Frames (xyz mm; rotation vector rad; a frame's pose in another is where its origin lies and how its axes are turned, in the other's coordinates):
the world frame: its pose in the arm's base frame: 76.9 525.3 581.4 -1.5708 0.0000 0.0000
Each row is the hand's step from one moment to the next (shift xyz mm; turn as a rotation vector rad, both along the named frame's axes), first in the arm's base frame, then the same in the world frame.
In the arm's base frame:
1: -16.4 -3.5 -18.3 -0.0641 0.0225 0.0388
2: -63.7 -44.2 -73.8 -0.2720 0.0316 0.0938
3: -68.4 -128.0 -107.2 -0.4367 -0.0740 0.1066
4: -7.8 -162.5 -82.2 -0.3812 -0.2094 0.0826
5: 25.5 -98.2 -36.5 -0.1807 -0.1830 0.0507
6: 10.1 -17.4 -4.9 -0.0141 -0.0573 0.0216
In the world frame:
1: -16.4 18.3 -3.5 -0.0641 -0.0388 0.0225
2: -63.7 73.8 -44.2 -0.2720 -0.0938 0.0316
3: -68.4 107.2 -128.0 -0.4367 -0.1066 -0.0740
4: -7.8 82.2 -162.5 -0.3812 -0.0826 -0.2094
5: 25.5 36.5 -98.2 -0.1807 -0.0507 -0.1830
6: 10.1 4.9 -17.4 -0.0141 -0.0216 -0.0573

